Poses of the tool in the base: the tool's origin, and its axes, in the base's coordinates. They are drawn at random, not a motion.
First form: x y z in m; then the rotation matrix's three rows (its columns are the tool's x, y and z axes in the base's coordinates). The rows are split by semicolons.
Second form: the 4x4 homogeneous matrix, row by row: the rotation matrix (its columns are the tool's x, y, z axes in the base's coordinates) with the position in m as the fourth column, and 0 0 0 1 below. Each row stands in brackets. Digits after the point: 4 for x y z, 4 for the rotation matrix.
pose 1, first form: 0.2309 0.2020 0.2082; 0.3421 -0.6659 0.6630; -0.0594 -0.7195 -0.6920; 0.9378 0.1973 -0.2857
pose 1, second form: [[0.3421 -0.6659 0.6630 0.2309], [-0.0594 -0.7195 -0.6920 0.2020], [0.9378 0.1973 -0.2857 0.2082], [0 0 0 1]]
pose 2, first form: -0.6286 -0.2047 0.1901; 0.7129 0.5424 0.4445; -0.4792 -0.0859 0.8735; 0.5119 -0.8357 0.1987
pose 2, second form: [[0.7129 0.5424 0.4445 -0.6286], [-0.4792 -0.0859 0.8735 -0.2047], [0.5119 -0.8357 0.1987 0.1901], [0 0 0 1]]
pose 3, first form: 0.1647 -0.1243 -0.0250; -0.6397 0.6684 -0.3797; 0.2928 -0.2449 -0.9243; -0.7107 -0.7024 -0.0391
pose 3, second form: [[-0.6397 0.6684 -0.3797 0.1647], [0.2928 -0.2449 -0.9243 -0.1243], [-0.7107 -0.7024 -0.0391 -0.0250], [0 0 0 1]]
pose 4, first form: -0.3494 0.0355 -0.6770; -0.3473 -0.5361 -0.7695; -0.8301 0.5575 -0.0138; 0.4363 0.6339 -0.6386
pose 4, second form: [[-0.3473 -0.5361 -0.7695 -0.3494], [-0.8301 0.5575 -0.0138 0.0355], [0.4363 0.6339 -0.6386 -0.6770], [0 0 0 1]]
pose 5, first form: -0.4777 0.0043 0.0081; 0.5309 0.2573 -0.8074; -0.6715 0.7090 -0.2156; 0.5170 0.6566 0.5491
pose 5, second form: [[0.5309 0.2573 -0.8074 -0.4777], [-0.6715 0.7090 -0.2156 0.0043], [0.5170 0.6566 0.5491 0.0081], [0 0 0 1]]
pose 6, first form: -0.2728 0.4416 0.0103; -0.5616 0.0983 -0.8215; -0.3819 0.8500 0.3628; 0.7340 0.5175 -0.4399
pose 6, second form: [[-0.5616 0.0983 -0.8215 -0.2728], [-0.3819 0.8500 0.3628 0.4416], [0.7340 0.5175 -0.4399 0.0103], [0 0 0 1]]
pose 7, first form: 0.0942 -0.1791 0.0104; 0.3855 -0.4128 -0.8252; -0.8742 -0.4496 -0.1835; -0.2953 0.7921 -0.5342
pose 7, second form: [[0.3855 -0.4128 -0.8252 0.0942], [-0.8742 -0.4496 -0.1835 -0.1791], [-0.2953 0.7921 -0.5342 0.0104], [0 0 0 1]]
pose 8, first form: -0.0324 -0.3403 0.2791; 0.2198 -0.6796 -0.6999; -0.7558 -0.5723 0.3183; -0.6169 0.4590 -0.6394
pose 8, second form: [[0.2198 -0.6796 -0.6999 -0.0324], [-0.7558 -0.5723 0.3183 -0.3403], [-0.6169 0.4590 -0.6394 0.2791], [0 0 0 1]]
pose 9, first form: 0.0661 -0.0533 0.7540; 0.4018 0.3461 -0.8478; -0.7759 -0.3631 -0.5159; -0.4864 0.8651 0.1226
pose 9, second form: [[0.4018 0.3461 -0.8478 0.0661], [-0.7759 -0.3631 -0.5159 -0.0533], [-0.4864 0.8651 0.1226 0.7540], [0 0 0 1]]
